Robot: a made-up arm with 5 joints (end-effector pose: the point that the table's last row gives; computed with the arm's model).
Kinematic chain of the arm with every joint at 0, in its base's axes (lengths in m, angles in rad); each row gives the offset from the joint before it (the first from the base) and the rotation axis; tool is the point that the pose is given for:
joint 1: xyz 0 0 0.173 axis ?
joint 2: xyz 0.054 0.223 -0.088 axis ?
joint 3: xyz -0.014 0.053 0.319 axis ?
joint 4: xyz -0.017 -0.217 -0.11 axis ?
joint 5: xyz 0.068 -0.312 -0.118 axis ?
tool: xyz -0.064 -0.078 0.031
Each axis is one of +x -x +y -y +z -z.
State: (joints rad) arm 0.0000 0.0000 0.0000 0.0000 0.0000
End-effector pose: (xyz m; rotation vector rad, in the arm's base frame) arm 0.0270 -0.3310 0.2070 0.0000 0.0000 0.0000
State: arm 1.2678 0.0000 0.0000 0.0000 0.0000
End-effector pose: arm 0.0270 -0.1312 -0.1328 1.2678 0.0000 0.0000
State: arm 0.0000 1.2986 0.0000 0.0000 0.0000
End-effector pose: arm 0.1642 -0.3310 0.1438 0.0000 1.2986 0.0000
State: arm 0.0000 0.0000 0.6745 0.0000 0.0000
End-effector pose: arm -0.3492 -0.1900 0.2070 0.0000 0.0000 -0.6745
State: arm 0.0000 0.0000 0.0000 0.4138 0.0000
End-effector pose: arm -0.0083 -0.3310 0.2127 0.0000 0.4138 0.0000
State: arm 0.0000 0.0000 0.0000 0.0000 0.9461
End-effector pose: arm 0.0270 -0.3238 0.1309 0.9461 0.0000 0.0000
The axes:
joint 1: +x
joint 2: +y
joint 3: -z
joint 4: +y
joint 5: +x

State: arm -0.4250 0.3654 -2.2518 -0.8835 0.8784
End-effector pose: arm 0.4547 0.6233 -0.2427 1.6240 0.9527 1.7345
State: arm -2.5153 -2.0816 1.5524 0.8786 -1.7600
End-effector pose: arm 0.1445 -0.6145 0.4801 -2.3440 -1.0731 0.2420
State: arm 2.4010 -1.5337 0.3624 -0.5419 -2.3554
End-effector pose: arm -0.0898 0.2705 0.2358 0.2351 1.7470 -1.1407
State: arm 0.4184 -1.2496 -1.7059 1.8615 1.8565
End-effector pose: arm -0.0230 -0.0816 0.6986 0.5151 0.3189 -0.2481
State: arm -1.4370 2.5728 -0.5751 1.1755 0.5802
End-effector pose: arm -0.0328 -0.3644 0.4398 -0.8030 -1.8927 1.8561
